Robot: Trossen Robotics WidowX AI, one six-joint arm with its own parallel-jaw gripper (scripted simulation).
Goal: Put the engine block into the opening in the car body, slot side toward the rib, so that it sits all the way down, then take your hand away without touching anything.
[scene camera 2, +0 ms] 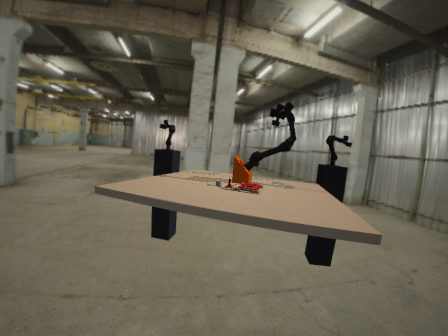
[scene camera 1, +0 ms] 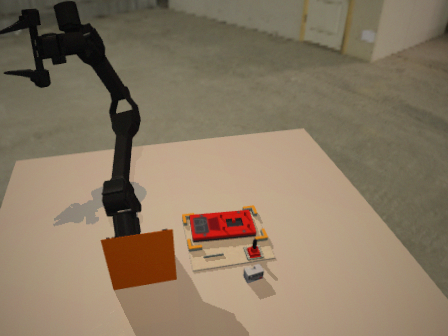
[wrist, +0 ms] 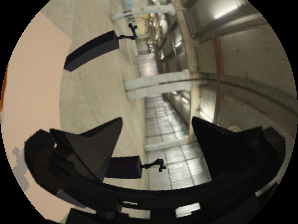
Labels:
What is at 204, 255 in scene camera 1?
A pale base plate.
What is my gripper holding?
Nothing.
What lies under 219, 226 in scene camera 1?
A red car body.

